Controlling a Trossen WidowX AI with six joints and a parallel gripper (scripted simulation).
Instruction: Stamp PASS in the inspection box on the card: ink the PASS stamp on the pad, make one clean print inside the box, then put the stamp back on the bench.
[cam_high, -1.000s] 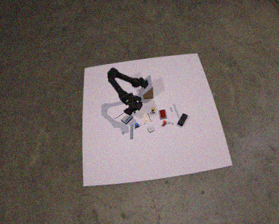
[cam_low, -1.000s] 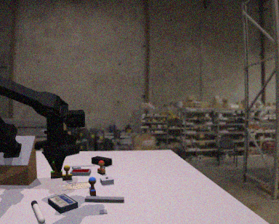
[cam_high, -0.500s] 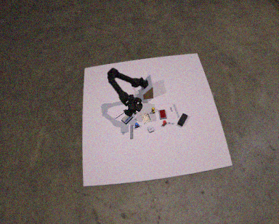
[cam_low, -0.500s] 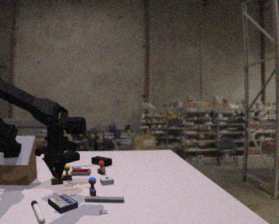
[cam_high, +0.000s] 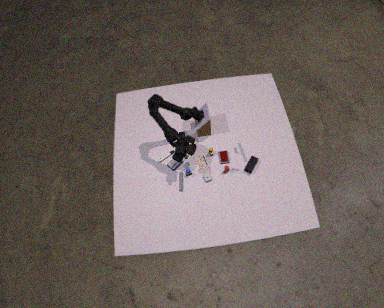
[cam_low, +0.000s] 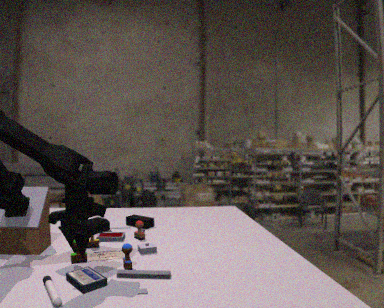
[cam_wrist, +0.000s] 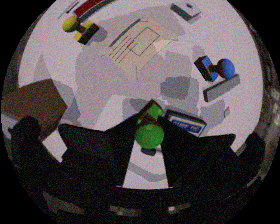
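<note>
Right now my gripper tip is 3 cm short of the labelled box, 8 cm to the left of it and 3 cm above it. Also, from my gripper tip: green-knobbed stamp (right at my gripper tip); cream card (5 cm ahead, 9 cm to the left, 5 cm below); blue-knobbed stamp (12 cm ahead, 2 cm below).
</note>
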